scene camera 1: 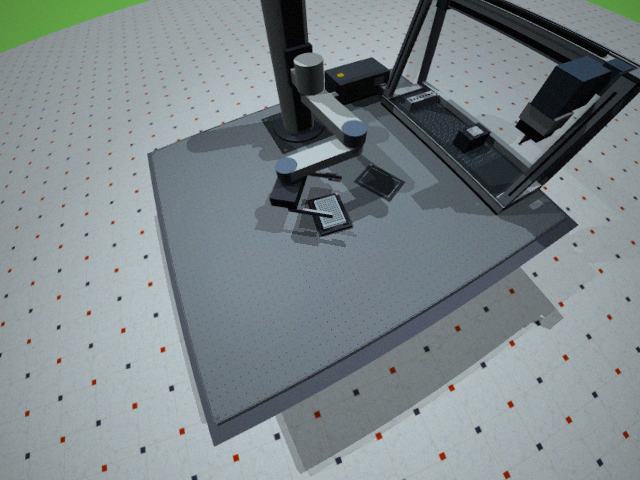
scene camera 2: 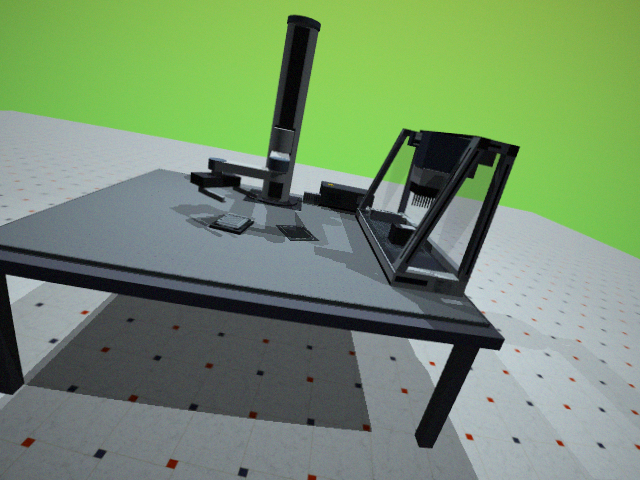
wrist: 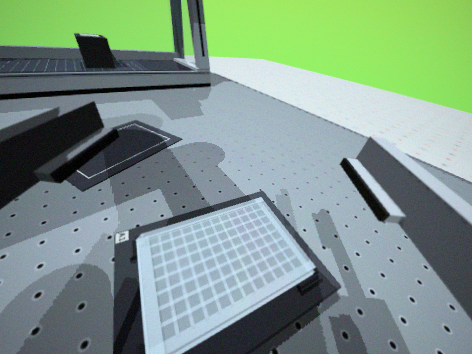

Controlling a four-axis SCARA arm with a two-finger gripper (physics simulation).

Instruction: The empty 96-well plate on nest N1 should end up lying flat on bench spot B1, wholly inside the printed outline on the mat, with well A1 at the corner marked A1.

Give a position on a pipetting head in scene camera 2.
425, 182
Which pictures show my gripper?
Scene camera 1, scene camera 2 and the wrist view: all of them.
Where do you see a pipetting head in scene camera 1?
At 535, 124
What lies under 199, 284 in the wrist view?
A clear well plate.
